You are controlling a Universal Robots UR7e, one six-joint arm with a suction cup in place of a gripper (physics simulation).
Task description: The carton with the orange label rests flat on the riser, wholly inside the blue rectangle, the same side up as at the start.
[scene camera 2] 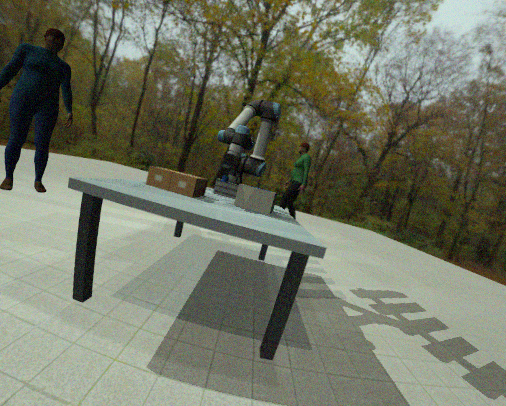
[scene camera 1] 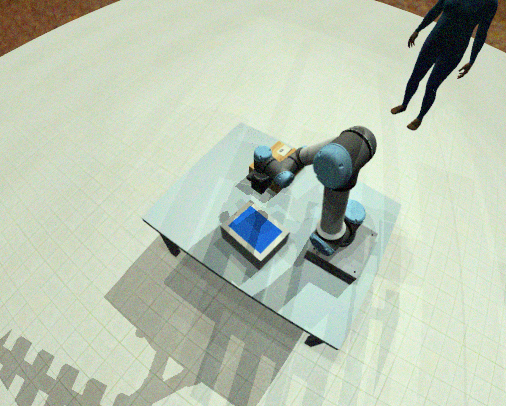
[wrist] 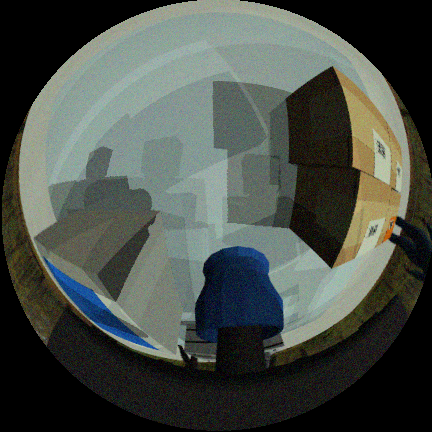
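Where they show: hand, tool point: (scene camera 2: 224, 181) (wrist: 235, 272); arm's base, link origin: (scene camera 2: 231, 182).
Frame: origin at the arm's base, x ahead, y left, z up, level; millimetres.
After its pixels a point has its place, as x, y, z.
Observation:
The carton with the orange label (wrist: 391, 229) @[414, -293, -8] stands in a block of brown cartons on the table, at the right of the wrist view. Its orange label shows partly, at the block's far lower corner. I cannot pick it out in the scene views. The grey riser (scene camera 1: 240, 246) @[322, 349, -17] (scene camera 2: 254, 199) @[444, 243, -46] (wrist: 100, 235) @[440, 179, -29] stands apart from the cartons, with the blue rectangle (scene camera 1: 256, 229) @[312, 249, 15] (wrist: 92, 306) @[367, 213, 15] on its top and no carton on it. My gripper, a blue suction cup (scene camera 2: 224, 178) (wrist: 236, 257), is over the table between cartons and riser, holding nothing. The arm hides the cup in scene camera 1.
Other brown cartons (scene camera 1: 281, 150) @[529, -247, -8] (scene camera 2: 167, 180) @[590, -185, -57] (wrist: 320, 125) with white labels adjoin it; the arm partly covers them in scene camera 1. The arm's base plate (scene camera 1: 332, 267) @[-66, 157, -37] is right of the riser. A person in dark blue (scene camera 1: 440, 55) (scene camera 2: 35, 100) and one in green (scene camera 2: 300, 169) stand beyond the table.

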